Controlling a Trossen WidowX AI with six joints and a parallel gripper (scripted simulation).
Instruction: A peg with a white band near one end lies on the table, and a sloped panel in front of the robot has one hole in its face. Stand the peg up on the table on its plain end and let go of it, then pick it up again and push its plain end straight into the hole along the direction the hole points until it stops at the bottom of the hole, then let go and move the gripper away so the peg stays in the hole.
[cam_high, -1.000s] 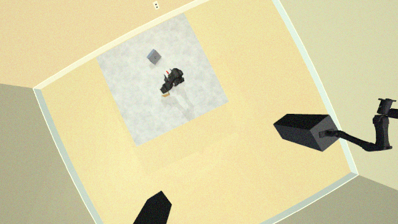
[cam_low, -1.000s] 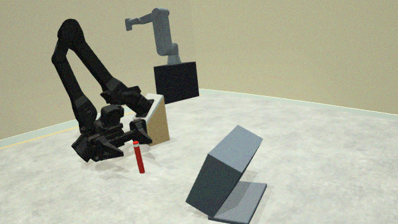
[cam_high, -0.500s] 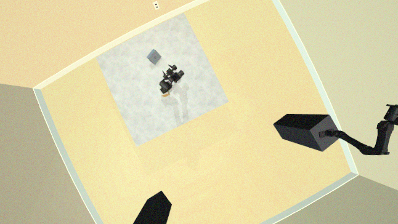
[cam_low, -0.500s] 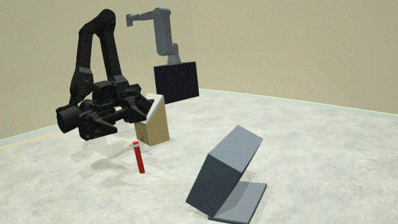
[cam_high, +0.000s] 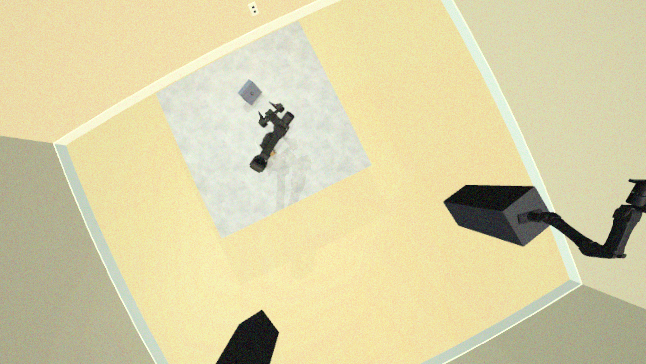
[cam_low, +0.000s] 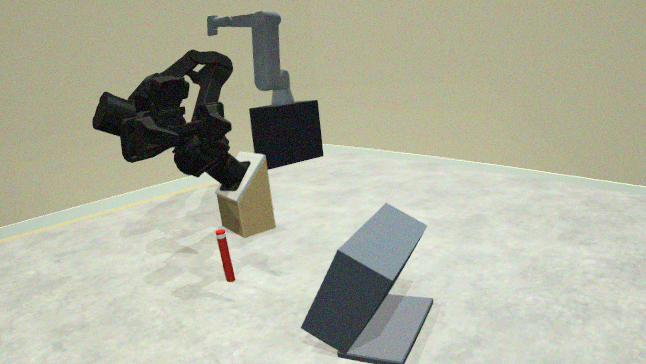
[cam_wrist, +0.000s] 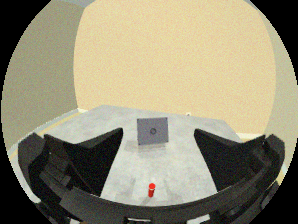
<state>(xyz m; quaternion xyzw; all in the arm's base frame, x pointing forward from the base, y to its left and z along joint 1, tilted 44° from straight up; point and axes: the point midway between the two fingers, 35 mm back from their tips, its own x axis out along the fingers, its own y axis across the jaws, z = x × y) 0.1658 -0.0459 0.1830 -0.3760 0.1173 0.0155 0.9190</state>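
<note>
Now: the red peg 17 cm below my gripper tip and 1 cm behind it. Round my gripper tip: flat base plate 26 cm ahead, 22 cm below, 4 cm to the left; grey sloped panel 23 cm ahead, 16 cm below, 3 cm to the left.
</note>
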